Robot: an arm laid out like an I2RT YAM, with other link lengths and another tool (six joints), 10 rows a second.
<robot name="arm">
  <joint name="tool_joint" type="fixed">
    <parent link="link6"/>
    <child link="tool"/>
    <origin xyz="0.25 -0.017 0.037" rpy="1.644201 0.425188 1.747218"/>
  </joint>
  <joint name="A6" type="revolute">
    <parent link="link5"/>
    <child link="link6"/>
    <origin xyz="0.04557 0 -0.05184" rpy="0 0 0"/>
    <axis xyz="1 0 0"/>
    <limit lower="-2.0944" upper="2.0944"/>
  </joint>
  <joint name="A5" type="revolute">
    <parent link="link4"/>
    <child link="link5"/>
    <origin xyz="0.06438 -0.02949 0.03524" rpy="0 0 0"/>
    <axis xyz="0 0 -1"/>
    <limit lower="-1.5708" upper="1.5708"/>
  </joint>
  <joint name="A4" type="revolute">
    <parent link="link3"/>
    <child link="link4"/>
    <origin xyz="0.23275 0.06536 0.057" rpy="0 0 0"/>
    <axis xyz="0 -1 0"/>
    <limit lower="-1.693" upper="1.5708"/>
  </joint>
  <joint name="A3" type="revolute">
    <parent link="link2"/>
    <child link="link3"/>
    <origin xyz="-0.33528 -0.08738 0" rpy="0 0 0"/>
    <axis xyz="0 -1 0"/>
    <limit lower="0" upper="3.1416"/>
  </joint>
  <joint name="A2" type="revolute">
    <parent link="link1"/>
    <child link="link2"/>
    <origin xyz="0.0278 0.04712 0.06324" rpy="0 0 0"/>
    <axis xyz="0 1 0"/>
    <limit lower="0" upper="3.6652"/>
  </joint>
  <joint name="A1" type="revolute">
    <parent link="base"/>
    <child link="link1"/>
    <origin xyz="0 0 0.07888" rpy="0 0 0"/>
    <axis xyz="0 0 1"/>
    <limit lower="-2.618" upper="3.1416"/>
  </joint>
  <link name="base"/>
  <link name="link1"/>
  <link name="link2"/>
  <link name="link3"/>
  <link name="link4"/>
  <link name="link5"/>
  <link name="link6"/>
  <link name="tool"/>
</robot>
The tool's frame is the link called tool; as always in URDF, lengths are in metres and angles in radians.
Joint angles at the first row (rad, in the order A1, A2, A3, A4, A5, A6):
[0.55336 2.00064 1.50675 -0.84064 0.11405 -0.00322]
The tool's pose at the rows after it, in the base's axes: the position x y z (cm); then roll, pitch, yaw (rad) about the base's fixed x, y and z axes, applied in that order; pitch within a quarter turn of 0, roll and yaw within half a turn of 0:
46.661, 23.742, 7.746, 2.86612, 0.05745, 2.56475
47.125, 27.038, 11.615, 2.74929, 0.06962, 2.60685
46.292, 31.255, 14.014, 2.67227, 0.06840, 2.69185
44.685, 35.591, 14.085, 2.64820, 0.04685, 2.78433
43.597, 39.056, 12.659, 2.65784, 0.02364, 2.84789
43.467, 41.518, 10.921, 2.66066, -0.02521, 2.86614
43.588, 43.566, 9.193, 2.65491, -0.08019, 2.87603
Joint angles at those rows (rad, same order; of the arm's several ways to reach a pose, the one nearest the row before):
[0.55640 1.93631 1.49584 -0.78868 0.08030 -0.00594]
[0.57679 1.87798 1.50587 -0.74603 0.03255 -0.01748]
[0.61679 1.85662 1.52616 -0.72000 -0.02338 -0.04477]
[0.66910 1.88694 1.56393 -0.71841 -0.07076 -0.06538]
[0.71617 1.95235 1.61729 -0.72729 -0.09153 -0.07214]
[0.73168 2.03200 1.68937 -0.74634 -0.12788 -0.05552]
[0.73324 2.10881 1.75799 -0.76054 -0.17558 -0.04008]

